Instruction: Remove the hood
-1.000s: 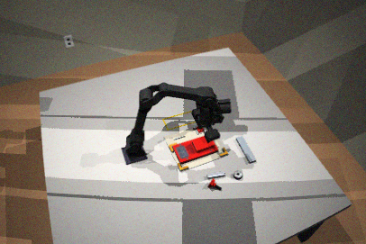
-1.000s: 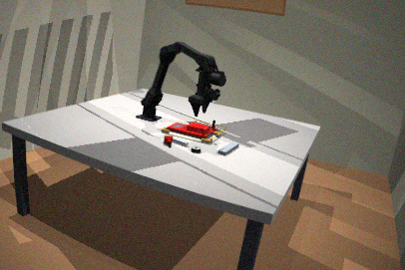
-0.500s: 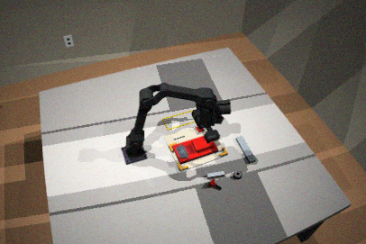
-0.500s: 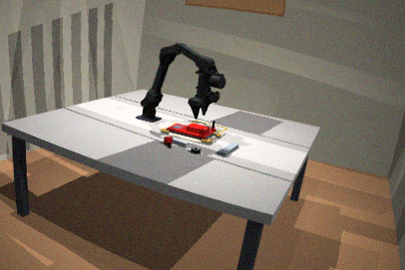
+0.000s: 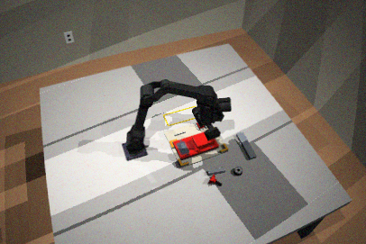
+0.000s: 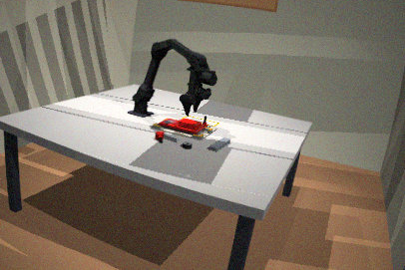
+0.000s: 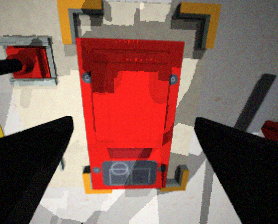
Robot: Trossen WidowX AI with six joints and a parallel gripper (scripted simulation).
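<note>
Right now my gripper tip is 5 cm above the hood. Round my gripper tip: grey bar (17 cm ahead, 12 cm to the right, 8 cm below); black wheel (22 cm to the right, 8 cm below, 5 cm ahead).
</note>
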